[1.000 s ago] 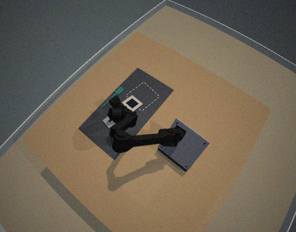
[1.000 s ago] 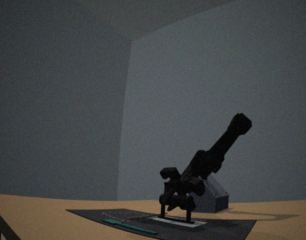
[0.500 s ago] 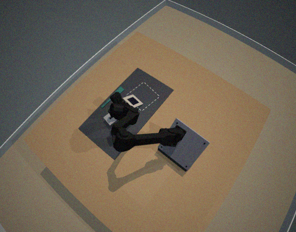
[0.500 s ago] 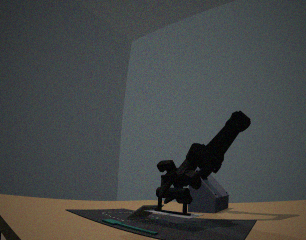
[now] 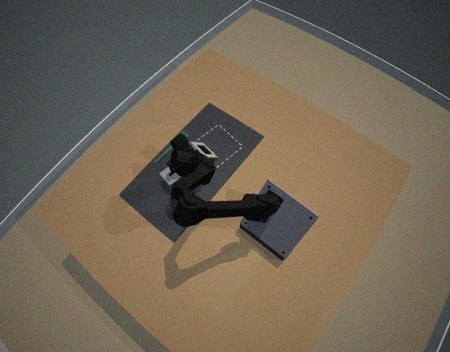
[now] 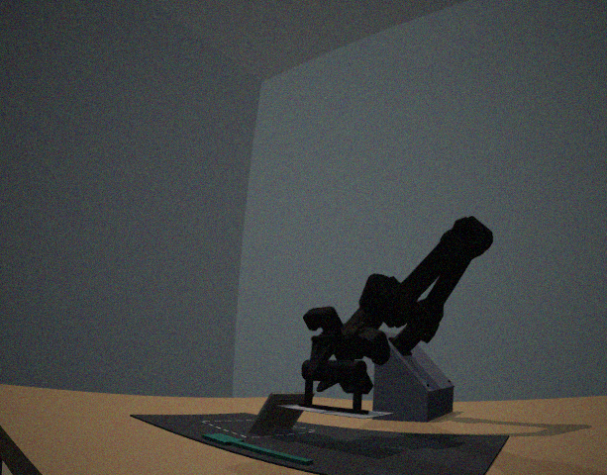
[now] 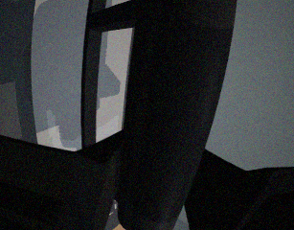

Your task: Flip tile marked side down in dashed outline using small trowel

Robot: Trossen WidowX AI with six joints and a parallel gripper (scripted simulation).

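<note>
The dark mat lies 13 cm below my gripper tip, 3 cm to the right of it and 3 cm behind it. The rest, counted from my gripper tip: tile (10 cm to the right, 6 cm below, 4 cm behind); float tool (3 cm behind, 1 cm below).
</note>
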